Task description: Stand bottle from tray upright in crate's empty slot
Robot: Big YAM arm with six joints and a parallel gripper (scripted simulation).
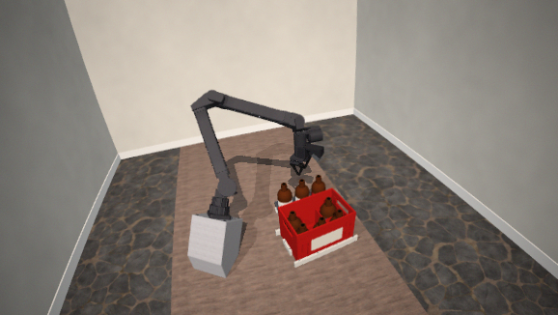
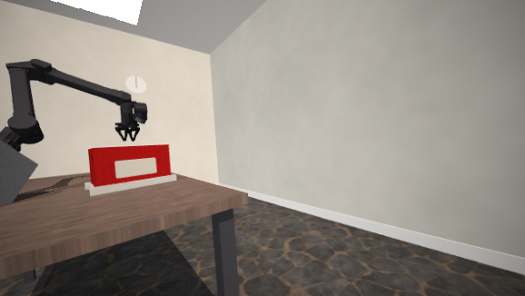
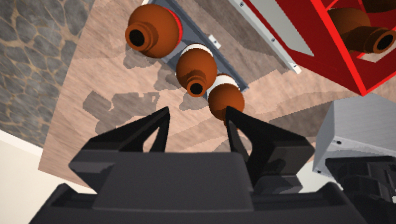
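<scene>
Now: hand 210 mm above the grey tray. Also, from my hand: red crate 230 mm to the right, 140 mm below, 10 mm behind.
</scene>
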